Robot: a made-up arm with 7 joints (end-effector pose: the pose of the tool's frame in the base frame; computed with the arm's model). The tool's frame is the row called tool.
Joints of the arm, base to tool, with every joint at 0 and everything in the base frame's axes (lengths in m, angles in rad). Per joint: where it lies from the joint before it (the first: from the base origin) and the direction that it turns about. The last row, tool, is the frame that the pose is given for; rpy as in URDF.
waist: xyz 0.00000 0.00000 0.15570 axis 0 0 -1
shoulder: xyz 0.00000 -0.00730 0.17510 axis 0 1 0
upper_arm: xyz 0.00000 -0.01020 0.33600 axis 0 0 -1
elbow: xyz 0.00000 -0.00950 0.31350 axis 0 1 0
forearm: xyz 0.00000 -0.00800 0.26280 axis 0 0 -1
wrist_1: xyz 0.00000 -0.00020 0.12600 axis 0 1 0
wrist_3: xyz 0.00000 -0.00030 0.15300 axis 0 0 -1
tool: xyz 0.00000 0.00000 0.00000 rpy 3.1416 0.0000 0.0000
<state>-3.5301 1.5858 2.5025 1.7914 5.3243 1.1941 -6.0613</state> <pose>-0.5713 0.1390 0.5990 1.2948 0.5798 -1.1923</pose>
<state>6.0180 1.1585 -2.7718 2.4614 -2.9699 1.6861 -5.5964</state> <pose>0.2486 0.1717 0.8149 2.6866 -0.9009 -0.3713</pose>
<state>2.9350 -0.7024 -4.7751 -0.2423 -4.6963 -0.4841 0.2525</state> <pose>0.7211 0.0380 1.2447 -2.9373 0.2116 0.4045</pose>
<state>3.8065 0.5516 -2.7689 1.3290 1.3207 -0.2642 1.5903</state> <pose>-0.0898 -0.1223 1.2590 -0.7014 -2.3728 -0.4735</pose>
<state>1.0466 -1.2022 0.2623 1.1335 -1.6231 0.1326 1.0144</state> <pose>-0.4477 0.4912 1.0890 -2.9968 0.8388 -0.1965</pose>
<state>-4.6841 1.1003 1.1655 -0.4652 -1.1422 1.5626 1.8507</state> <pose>0.1118 -0.9484 0.7382 -0.2841 -0.8120 -2.3440</pose>
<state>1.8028 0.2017 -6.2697 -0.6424 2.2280 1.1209 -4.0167</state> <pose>-0.1027 0.1704 1.3432 1.7683 0.1923 0.6620</pose>
